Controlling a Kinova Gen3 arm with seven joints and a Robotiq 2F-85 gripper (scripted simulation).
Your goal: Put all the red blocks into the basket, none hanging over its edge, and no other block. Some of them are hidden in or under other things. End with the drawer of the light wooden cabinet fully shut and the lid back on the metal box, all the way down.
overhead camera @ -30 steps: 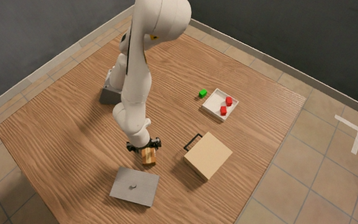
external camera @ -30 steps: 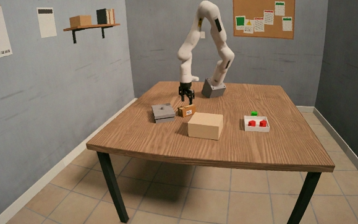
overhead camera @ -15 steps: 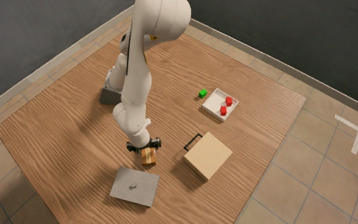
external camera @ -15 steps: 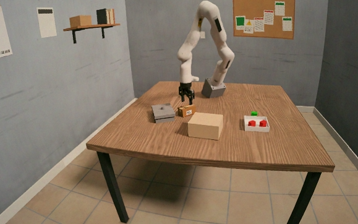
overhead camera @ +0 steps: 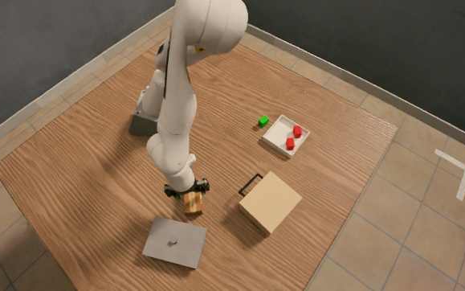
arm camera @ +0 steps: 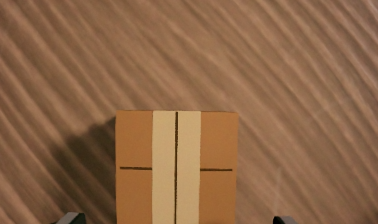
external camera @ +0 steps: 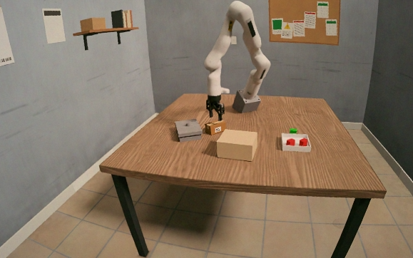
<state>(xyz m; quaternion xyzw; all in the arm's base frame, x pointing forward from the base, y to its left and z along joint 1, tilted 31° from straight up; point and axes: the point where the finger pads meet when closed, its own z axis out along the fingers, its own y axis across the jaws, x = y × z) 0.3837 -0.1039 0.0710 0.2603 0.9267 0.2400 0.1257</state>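
Now: hand 50 mm above the brown cardboard box. Round my hand: grey lid 130 mm to the right, 100 mm ahead, 40 mm below; grey metal box 130 mm to the right, 90 mm ahead, 60 mm below; blue block 70 mm below, 20 mm to the right, 20 mm ahead.
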